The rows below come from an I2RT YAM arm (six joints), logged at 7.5 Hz.
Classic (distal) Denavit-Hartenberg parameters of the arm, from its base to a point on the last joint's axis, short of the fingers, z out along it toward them. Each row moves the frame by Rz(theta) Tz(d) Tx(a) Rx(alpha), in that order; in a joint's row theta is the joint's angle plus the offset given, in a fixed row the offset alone. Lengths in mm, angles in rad.
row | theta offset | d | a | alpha
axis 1 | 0 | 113.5 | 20 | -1.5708
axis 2 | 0 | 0 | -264 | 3.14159
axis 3 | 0.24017 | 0 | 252.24 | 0
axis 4 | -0.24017 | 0 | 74 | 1.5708
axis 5 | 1.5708 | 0 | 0 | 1.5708
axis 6 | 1.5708 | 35.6 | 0 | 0
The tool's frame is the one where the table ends.
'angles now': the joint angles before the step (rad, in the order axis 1, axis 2, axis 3, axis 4, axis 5, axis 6). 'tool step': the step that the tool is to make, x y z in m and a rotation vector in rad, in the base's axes. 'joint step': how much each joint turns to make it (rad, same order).
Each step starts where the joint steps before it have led.
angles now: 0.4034 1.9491 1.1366 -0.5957 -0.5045 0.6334
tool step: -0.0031 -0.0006 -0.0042 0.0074 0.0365 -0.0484
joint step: 0.0008 0.0001 -0.0208 0.0193 -0.0130 0.0595
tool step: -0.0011 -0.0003 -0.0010 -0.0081 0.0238 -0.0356
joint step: 0.0008 -0.0002 -0.0045 -0.0003 0.0039 0.0417
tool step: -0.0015 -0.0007 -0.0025 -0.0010 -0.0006 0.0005
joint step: -0.0001 0.0002 -0.0116 0.0116 0.0011 -0.0008
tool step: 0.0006 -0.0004 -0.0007 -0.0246 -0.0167 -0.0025
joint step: 0.0009 0.0001 -0.0013 0.0064 0.0294 -0.0014
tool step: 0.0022 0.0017 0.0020 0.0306 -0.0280 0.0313
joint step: 0.0000 -0.0015 0.0038 0.0176 -0.0222 -0.0317
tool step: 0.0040 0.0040 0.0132 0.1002 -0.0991 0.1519
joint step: -0.0013 -0.0202 0.0216 0.0043 -0.0835 -0.1626
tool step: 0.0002 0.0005 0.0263 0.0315 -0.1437 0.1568
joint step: 0.0001 -0.0590 0.0328 -0.0545 -0.0119 -0.1915
